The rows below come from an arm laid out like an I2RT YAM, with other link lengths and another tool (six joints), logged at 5 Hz.
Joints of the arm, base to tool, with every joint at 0 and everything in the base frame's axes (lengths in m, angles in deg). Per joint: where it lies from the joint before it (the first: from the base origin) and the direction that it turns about. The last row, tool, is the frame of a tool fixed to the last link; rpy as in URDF.
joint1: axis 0 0 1 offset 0.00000 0.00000 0.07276
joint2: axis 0 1 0 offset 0.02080 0.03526 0.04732
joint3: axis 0 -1 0 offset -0.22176 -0.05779 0.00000
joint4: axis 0 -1 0 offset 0.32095 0.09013 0.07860
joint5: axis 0 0 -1 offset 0.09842 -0.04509 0.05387
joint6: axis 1 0 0 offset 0.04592 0.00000 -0.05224
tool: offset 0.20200 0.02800 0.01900 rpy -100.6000 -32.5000 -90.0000
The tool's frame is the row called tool.
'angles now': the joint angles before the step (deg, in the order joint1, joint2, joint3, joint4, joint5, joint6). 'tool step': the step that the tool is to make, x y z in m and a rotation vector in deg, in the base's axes. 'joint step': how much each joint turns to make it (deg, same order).
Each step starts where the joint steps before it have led.
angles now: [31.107, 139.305, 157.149, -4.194, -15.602, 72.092]
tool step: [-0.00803, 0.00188, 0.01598, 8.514, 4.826, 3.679]
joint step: [0.748, 0.023, 0.019, 3.218, -0.257, 10.606]
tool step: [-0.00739, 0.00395, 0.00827, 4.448, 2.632, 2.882]
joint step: [0.537, -0.021, -0.019, 1.772, -0.659, 5.868]
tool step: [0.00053, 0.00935, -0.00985, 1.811, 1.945, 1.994]
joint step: [0.465, 0.615, -1.051, 1.890, -0.621, 3.060]
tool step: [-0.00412, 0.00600, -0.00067, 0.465, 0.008, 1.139]
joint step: [0.364, 0.281, -0.095, 0.819, -0.604, 0.656]
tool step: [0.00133, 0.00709, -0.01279, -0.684, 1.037, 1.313]
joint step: [0.015, 0.033, -1.182, 0.110, -1.230, 0.436]
